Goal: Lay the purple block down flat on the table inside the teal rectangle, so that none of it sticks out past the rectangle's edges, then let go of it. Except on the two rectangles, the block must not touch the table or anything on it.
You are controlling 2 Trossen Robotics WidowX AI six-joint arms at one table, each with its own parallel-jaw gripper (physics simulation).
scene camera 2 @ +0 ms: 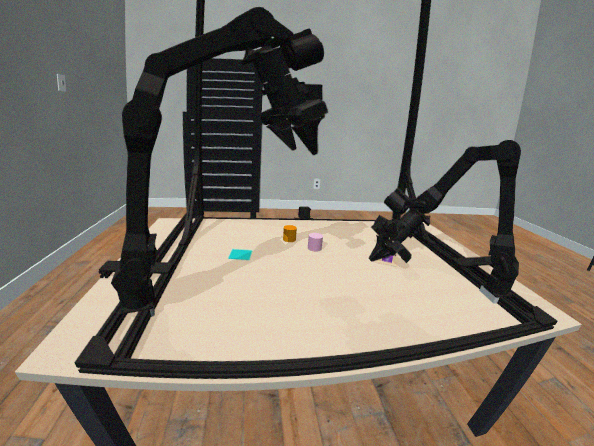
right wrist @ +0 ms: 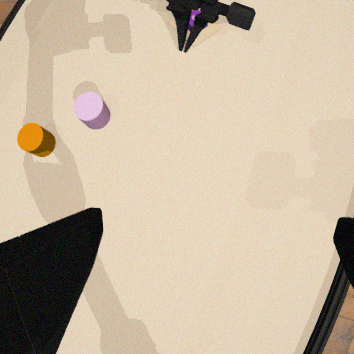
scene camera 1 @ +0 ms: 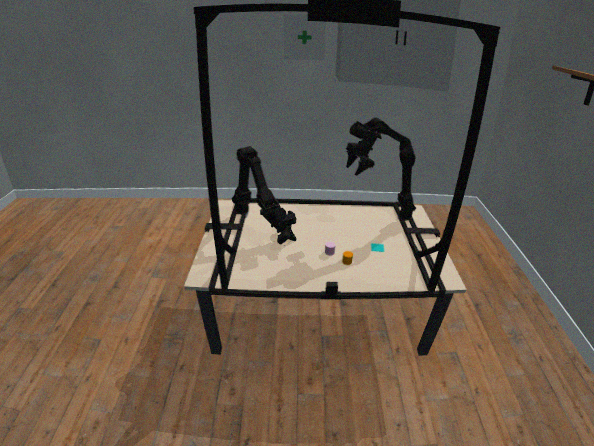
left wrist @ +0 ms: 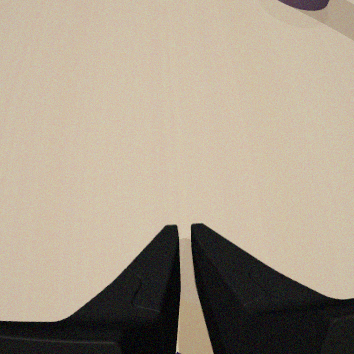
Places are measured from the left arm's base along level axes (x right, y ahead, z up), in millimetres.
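Pixels of known places: left gripper, fingertip midpoint: [scene camera 2: 369,260] [right wrist: 182,50] [scene camera 1: 295,240] [left wrist: 183,235]; right gripper, fingertip midpoint: [scene camera 2: 304,151] [right wrist: 222,225] [scene camera 1: 351,171]; left arm's base, link origin: [scene camera 2: 497,290] [scene camera 1: 241,211]; right arm's base, link origin: [scene camera 2: 137,302] [scene camera 1: 405,217].
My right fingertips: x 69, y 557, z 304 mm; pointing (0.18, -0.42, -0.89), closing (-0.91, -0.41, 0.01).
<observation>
For each thing: its middle in the pictures, then the offset to it from my right fingertips. "spot": a spot on its surface instead.
- purple block, body centre: [right wrist: 194,21] [scene camera 2: 387,257] dx +141, dy -301, dz -313 mm
- pale beige rectangle, surface spot: [right wrist: 207,35] spot: dx +110, dy -290, dz -322 mm
- teal rectangle, surface spot: [scene camera 2: 240,254] [scene camera 1: 377,247] spot: dx +143, dy +157, dz -322 mm
- pink cylinder, body centre: [right wrist: 92,110] [scene camera 2: 315,242] [scene camera 1: 330,248] dx +210, dy -74, dz -300 mm
- orange cylinder, body centre: [right wrist: 36,140] [scene camera 2: 289,233] [scene camera 1: 347,258] dx +271, dy +7, dz -300 mm
The purple block [scene camera 2: 387,259] [right wrist: 194,19] lies on a pale beige rectangle [right wrist: 207,35], mostly hidden by my left gripper; it is hidden in scene camera 1. My left gripper [scene camera 1: 287,238] [scene camera 2: 372,259] [left wrist: 183,235] [right wrist: 182,50] is low at the block, its fingertips nearly together. The left wrist view shows bare surface through the narrow gap, with a trace of purple at the bottom edge. The teal rectangle [scene camera 1: 377,247] [scene camera 2: 240,254] lies flat with nothing on it. My right gripper [scene camera 1: 352,170] [scene camera 2: 304,150] [right wrist: 222,225] is open and empty, high above the table.
A pink cylinder [scene camera 1: 330,249] [scene camera 2: 315,242] [right wrist: 89,106] and an orange cylinder [scene camera 1: 347,258] [scene camera 2: 289,234] [right wrist: 31,137] stand upright between the block and the teal rectangle, the pink one nearer the block. Black rails and tall posts frame the table.
</observation>
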